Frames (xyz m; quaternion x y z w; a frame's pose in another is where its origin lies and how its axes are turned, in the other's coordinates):
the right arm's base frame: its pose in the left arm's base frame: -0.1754 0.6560 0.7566 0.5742 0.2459 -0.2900 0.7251
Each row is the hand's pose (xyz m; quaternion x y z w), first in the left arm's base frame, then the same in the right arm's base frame.
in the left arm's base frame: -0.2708 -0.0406 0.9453 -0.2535 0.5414 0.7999 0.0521
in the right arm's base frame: -0.1017 -0.0570 0.7186 0.5674 -0.7656 -0.2219 0.2066
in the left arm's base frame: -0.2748 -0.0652 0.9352 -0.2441 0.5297 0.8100 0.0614
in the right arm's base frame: -0.0942 -0.0710 0.7403 0.5650 -0.7633 -0.2409 0.2003
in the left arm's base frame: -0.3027 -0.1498 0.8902 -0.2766 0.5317 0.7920 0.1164
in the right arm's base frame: -0.0713 -0.1362 0.8122 0.6163 -0.7314 -0.2347 0.1734
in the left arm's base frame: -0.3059 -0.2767 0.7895 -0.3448 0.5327 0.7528 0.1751
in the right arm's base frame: 0.0134 -0.2298 0.9138 0.6901 -0.6754 -0.2060 0.1583
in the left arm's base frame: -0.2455 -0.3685 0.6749 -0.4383 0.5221 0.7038 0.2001
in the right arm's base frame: 0.1481 -0.2823 0.9796 0.7571 -0.6064 -0.1608 0.1823
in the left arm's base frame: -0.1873 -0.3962 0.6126 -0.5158 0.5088 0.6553 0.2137
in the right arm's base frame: 0.2362 -0.2892 0.9943 0.8054 -0.5431 -0.1181 0.2061
